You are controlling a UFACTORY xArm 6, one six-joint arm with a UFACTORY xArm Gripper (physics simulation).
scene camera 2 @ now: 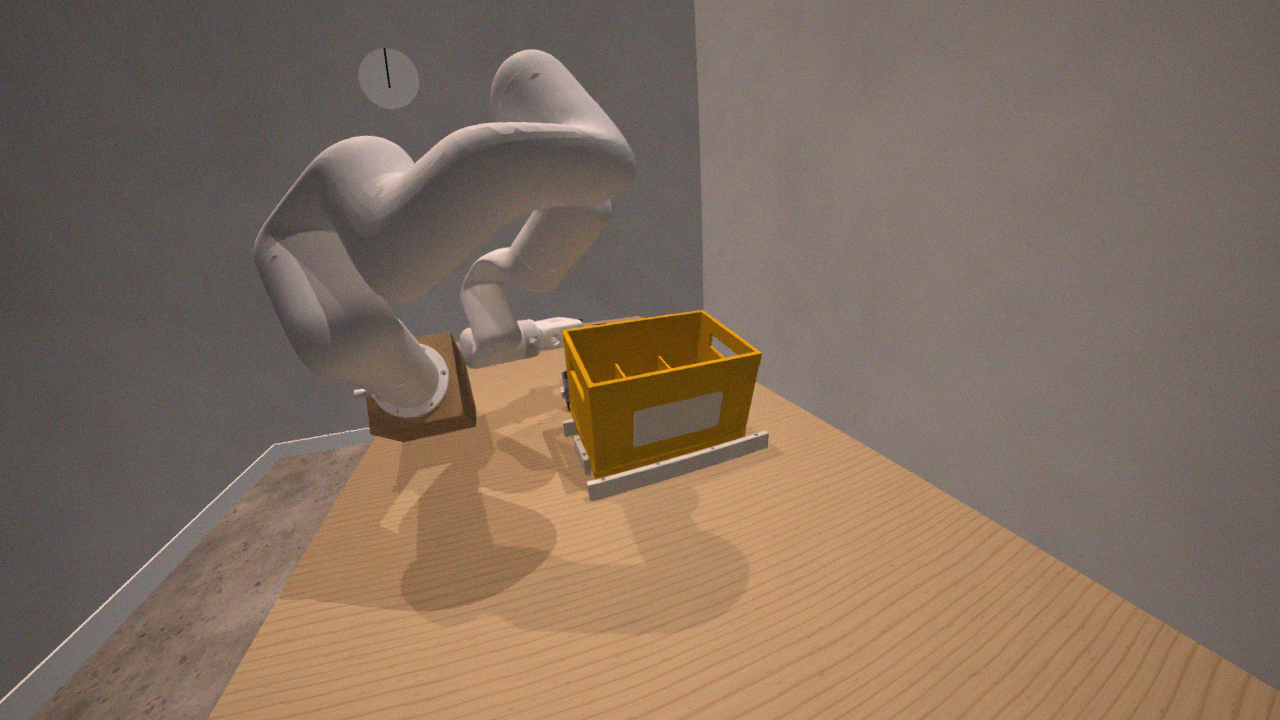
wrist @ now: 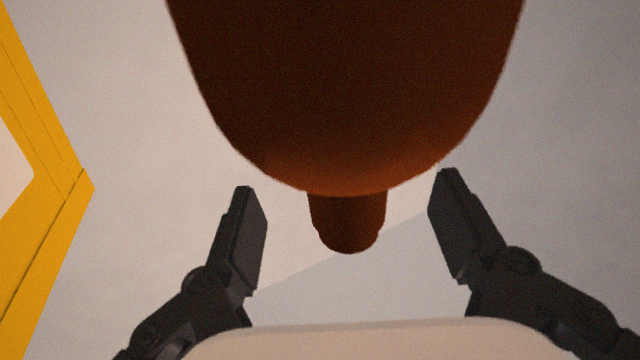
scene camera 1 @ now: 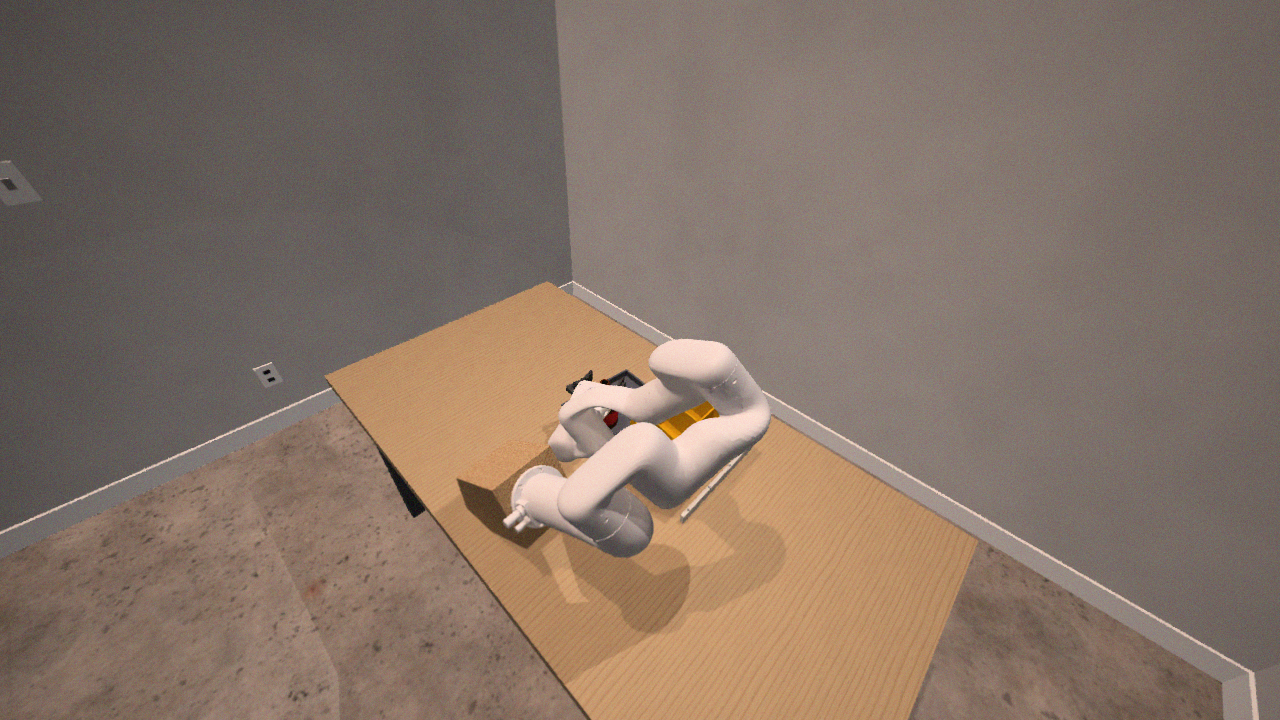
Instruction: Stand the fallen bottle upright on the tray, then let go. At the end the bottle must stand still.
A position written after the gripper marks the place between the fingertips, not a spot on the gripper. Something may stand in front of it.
In view: the gripper (scene camera 2: 594,327), a yellow crate (scene camera 2: 643,391) and a brown bottle (wrist: 344,107).
The yellow crate is seen too in the wrist view (wrist: 52,191) and in scene camera 1 (scene camera 1: 675,426). The gripper is seen too in the wrist view (wrist: 344,197). Scene camera 2 does not show the brown bottle, which is hidden by the yellow crate.
